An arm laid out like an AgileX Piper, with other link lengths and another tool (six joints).
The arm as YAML. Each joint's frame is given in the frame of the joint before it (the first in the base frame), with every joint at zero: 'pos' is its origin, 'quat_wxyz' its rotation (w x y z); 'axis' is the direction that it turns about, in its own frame. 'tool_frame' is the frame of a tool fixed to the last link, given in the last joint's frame.
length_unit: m
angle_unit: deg
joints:
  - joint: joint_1
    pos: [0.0, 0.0, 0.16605]
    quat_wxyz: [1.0, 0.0, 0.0, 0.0]
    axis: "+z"
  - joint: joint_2
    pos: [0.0, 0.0, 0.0]
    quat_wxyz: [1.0, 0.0, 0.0, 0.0]
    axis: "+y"
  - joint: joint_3
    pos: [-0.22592, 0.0, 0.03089]
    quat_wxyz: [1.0, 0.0, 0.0, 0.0]
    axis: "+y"
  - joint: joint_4
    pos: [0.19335, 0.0, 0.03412]
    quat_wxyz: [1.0, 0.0, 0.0, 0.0]
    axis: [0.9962, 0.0, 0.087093]
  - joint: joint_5
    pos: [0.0, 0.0, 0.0]
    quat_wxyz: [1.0, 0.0, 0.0, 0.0]
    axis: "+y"
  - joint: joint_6
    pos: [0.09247, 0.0, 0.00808]
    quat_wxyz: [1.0, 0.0, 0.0, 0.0]
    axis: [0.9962, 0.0, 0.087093]
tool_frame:
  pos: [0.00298, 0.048, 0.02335]
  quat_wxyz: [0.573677, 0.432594, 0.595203, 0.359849]
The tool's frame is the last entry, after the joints.
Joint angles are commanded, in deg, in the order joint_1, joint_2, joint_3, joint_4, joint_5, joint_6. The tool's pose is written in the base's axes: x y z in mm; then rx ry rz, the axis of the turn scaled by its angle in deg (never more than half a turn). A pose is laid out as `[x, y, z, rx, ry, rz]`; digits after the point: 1 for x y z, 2 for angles.
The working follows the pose.
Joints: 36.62 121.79 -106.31 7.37 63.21 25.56
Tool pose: [303.2, 277.5, 245.6, -85.65, -152.44, -13.13]
Where each joint sits with the arm in this pose, in the base's axes (m; each line is computed from the numbers above, not from the rounded line before):
joint_1: 0.0000 0.0000 0.1661
joint_2: 0.0000 0.0000 0.1661
joint_3: 0.1166 0.0867 0.3418
joint_4: 0.2735 0.2032 0.3231
joint_5: 0.2735 0.2032 0.3231
joint_6: 0.2881 0.2274 0.2347
the tool: 0.3032 0.2775 0.2456

